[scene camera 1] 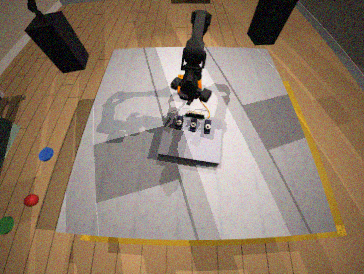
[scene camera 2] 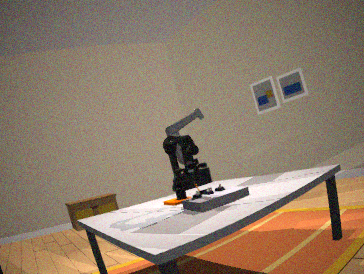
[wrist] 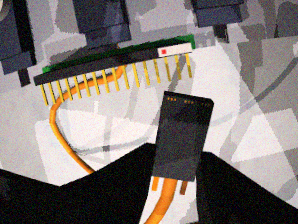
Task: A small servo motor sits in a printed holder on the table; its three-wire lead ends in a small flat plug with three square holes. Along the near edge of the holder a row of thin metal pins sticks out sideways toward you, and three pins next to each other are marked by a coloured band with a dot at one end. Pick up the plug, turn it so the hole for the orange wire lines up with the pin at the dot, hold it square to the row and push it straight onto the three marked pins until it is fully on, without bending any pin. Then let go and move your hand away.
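Here is my gripper (wrist: pixel 176 157), which I see in the wrist view. I also see a grey holder (scene camera 1: pixel 199 147), and scene camera 2 gives me that same grey holder (scene camera 2: pixel 210 201) too.
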